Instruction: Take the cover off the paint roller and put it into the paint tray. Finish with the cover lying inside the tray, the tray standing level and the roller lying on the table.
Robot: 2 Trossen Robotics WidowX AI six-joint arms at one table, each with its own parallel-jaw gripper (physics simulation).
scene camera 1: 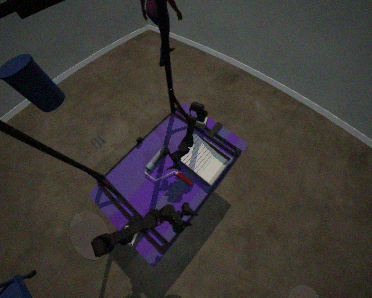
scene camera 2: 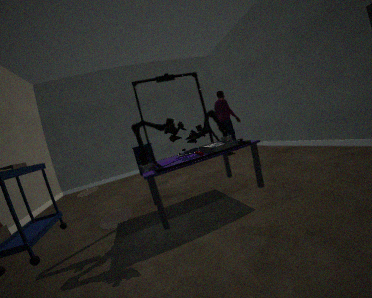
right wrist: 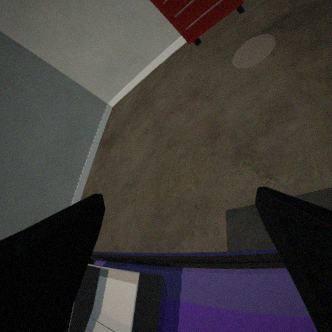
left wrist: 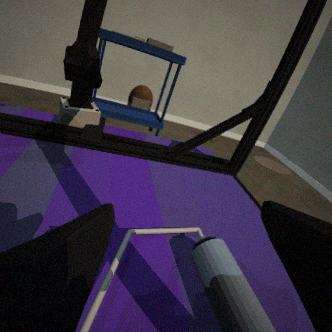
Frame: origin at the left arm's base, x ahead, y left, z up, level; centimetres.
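Seen in the pictures: left gripper, fingertip midpoint: (scene camera 1: 162, 165) (scene camera 2: 186, 140) (left wrist: 187, 210); right gripper, fingertip midpoint: (scene camera 1: 194, 219) (scene camera 2: 183, 133) (right wrist: 179, 198); left arm's base at its link origin: (scene camera 1: 201, 118) (scene camera 2: 225, 136); right arm's base at its link origin: (scene camera 2: 145, 164) (left wrist: 79, 103).
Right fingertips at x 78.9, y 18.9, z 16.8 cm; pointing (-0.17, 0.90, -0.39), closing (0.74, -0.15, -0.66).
Observation:
Offsets run from my right fingertips to a thing's top centre. "pt": to the spot under its first point.
The pale grey-blue cover {dx -33.8, dy -42.4, dz -20.2 cm} (scene camera 1: 156, 159) (left wrist: 231, 285) is on the roller's wire frame {pt dx -18.6, dy -33.7, dz -23.0 cm} (scene camera 1: 159, 178) (left wrist: 165, 231), whose bent end meets the cover's dark end cap. The roller lies on the purple table with its red handle {pt dx -25.1, dy -15.4, dz -22.3 cm} (scene camera 1: 184, 178) toward the tray. The white tray {dx -45.7, dy -7.3, dz -19.1 cm} (scene camera 1: 214, 171) (right wrist: 121, 295) stands right of the roller in scene camera 1. My left gripper (scene camera 1: 166, 159) (left wrist: 187, 210) is open above the table near the cover, which shows between its fingers in the left wrist view. My right gripper (scene camera 1: 193, 219) (right wrist: 179, 198) is open and empty, raised near the table edge, away from the roller.
Black frame posts and rails (scene camera 1: 169, 75) (left wrist: 250, 117) stand along the table's ends. A blue cart (scene camera 2: 25, 172) (left wrist: 142, 47), a blue cylinder (scene camera 1: 35, 82) and a person (scene camera 2: 224, 112) stand away from the table.

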